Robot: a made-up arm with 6 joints.
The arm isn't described. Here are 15 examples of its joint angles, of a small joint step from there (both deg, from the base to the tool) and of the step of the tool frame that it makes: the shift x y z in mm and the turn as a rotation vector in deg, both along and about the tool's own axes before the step.
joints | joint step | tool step
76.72 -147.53 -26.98 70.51 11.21 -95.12 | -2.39 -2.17 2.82 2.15 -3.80 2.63 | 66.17 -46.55 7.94 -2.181 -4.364 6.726
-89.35 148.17 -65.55 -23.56 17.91 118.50 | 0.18 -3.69 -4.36 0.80 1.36 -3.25 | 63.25 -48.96 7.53 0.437 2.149 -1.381
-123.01 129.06 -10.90 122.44 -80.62 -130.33 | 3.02 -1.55 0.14 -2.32 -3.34 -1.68 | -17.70 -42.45 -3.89 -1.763 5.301 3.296
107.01 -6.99 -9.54 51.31 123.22 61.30 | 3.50 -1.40 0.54 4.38 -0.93 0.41 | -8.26 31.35 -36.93 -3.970 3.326 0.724
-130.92 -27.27 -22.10 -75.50 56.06 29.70 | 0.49 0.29 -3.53 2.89 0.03 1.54 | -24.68 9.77 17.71 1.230 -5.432 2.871
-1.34 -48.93 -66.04 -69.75 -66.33 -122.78 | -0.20 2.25 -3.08 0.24 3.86 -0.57 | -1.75 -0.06 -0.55 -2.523 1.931 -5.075
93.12 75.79 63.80 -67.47 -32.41 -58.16 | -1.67 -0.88 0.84 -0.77 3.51 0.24 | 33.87 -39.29 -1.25 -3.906 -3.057 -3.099
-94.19 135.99 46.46 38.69 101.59 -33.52 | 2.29 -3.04 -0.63 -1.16 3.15 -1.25 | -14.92 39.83 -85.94 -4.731 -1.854 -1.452
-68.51 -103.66 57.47 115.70 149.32 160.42 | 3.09 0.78 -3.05 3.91 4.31 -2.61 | -75.29 -18.31 59.27 2.524 3.772 -7.324
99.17 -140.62 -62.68 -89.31 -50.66 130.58 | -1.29 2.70 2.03 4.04 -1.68 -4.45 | -51.57 0.89 -2.46 0.670 -1.792 -4.704
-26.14 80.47 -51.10 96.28 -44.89 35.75 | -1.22 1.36 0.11 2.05 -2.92 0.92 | -12.08 21.77 -10.91 1.293 -2.903 0.341
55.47 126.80 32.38 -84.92 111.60 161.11 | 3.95 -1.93 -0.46 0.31 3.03 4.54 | -33.59 6.23 60.02 3.958 1.087 2.897
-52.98 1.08 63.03 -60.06 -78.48 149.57 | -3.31 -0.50 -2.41 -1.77 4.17 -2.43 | 12.34 -17.87 -1.23 4.284 3.118 -4.116
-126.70 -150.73 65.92 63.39 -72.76 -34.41 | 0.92 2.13 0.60 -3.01 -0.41 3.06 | 34.00 42.04 -35.05 2.543 -3.814 0.245
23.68 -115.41 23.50 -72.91 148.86 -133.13 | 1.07 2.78 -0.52 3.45 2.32 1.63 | -15.56 -60.50 -32.22 4.777 -0.669 -0.124
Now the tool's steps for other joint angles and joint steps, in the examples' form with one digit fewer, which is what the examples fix.
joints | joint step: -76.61 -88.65 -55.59 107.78 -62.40 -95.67 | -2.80 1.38 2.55 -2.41 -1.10 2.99
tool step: 10.3 -42.7 -27.3 1.99 0.68 3.76
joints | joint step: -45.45 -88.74 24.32 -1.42 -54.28 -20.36 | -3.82 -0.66 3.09 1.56 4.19 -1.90
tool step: 99.0 -43.5 0.8 -7.45 -0.33 4.70
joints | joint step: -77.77 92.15 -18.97 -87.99 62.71 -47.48 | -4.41 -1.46 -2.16 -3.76 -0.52 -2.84
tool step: -6.1 -14.4 -60.2 -1.81 9.24 1.87
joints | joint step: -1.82 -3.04 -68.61 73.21 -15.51 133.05 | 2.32 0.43 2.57 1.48 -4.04 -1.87
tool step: 13.7 12.0 32.5 -1.02 -3.19 -1.91
